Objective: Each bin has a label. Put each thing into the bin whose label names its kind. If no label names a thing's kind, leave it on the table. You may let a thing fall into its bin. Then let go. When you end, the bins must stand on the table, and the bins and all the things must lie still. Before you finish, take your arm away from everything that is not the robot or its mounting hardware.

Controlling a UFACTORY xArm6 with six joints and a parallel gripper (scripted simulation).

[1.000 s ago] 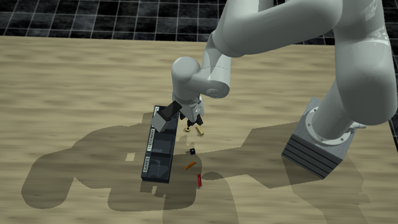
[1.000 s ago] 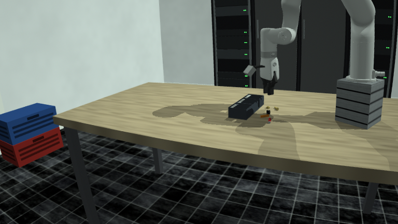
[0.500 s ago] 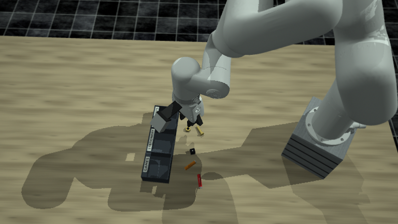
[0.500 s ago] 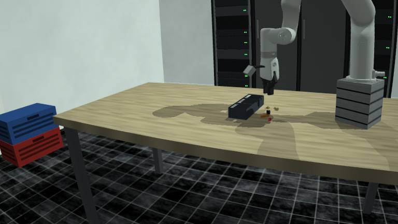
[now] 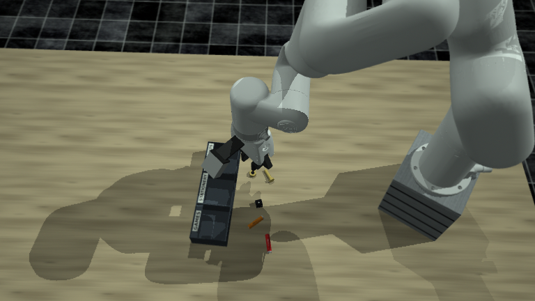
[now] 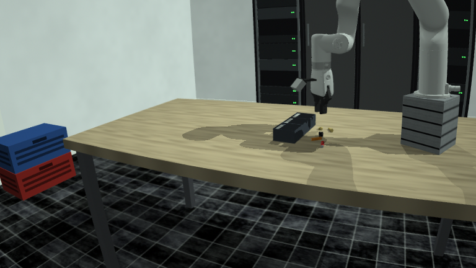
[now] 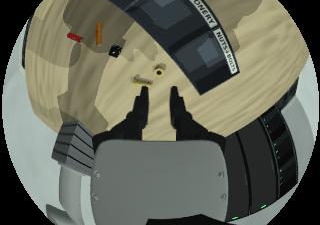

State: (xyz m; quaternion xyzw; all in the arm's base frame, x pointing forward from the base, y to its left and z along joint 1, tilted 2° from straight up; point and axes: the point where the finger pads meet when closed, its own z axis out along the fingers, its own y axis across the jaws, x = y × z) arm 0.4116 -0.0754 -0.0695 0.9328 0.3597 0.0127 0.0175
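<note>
Now: hand 9 cm above the brass nut. The rest, counted from my hand: dark three-part bin 9 cm ahead, 7 cm below, 6 cm to the left; black die 8 cm to the left, 8 cm below, 2 cm behind; brass bolt 8 cm below, 4 cm behind, 1 cm to the left.
</note>
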